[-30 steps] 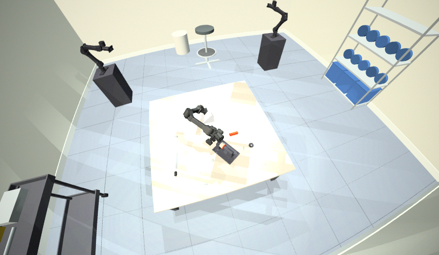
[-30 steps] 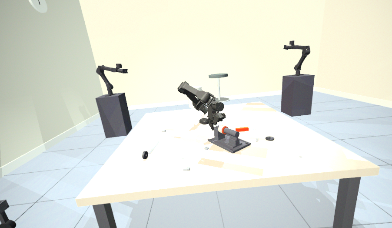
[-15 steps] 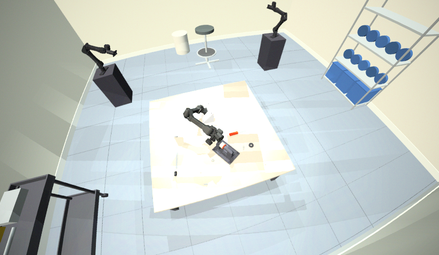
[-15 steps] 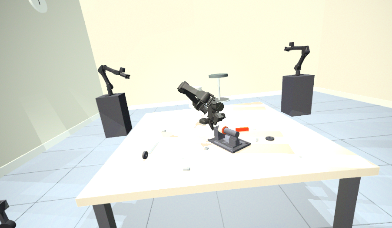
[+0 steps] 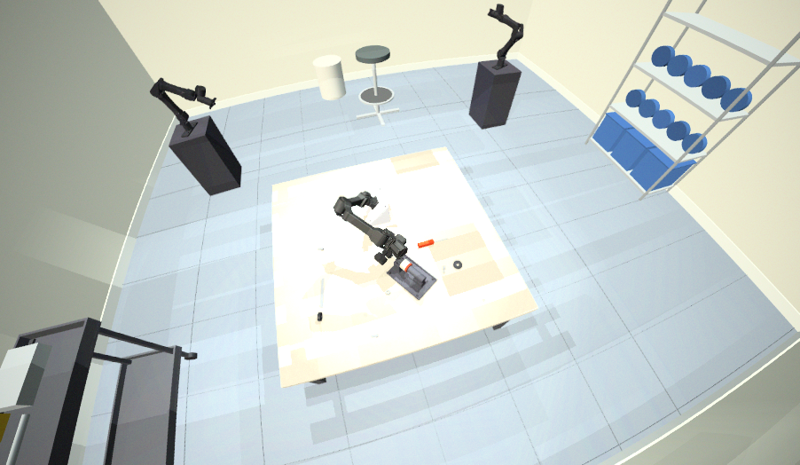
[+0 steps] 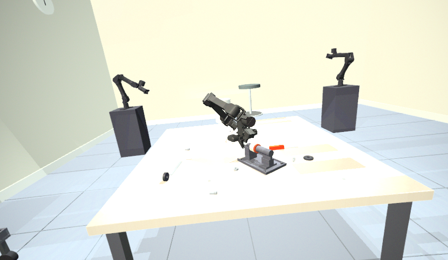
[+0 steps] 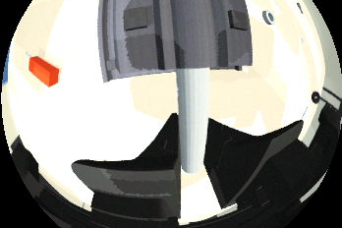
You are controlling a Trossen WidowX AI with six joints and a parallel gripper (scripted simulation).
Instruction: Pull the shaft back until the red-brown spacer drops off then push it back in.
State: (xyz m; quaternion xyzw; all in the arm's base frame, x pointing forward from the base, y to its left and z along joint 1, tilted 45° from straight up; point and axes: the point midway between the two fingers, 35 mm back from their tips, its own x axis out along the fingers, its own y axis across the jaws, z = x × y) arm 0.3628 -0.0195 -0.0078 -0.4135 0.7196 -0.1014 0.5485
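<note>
Now: the pale shaft 4 cm ahead of my gripper tip, 3 cm above it and 2 cm to the left of it. Also, from my gripper tip: thin rod: 40 cm to the right, 6 cm ahead, 4 cm below; cream spacer: 10 cm ahead, 5 cm to the left, 3 cm above; red-brown spacer: 11 cm ahead, 6 cm to the left, 3 cm above.
</note>
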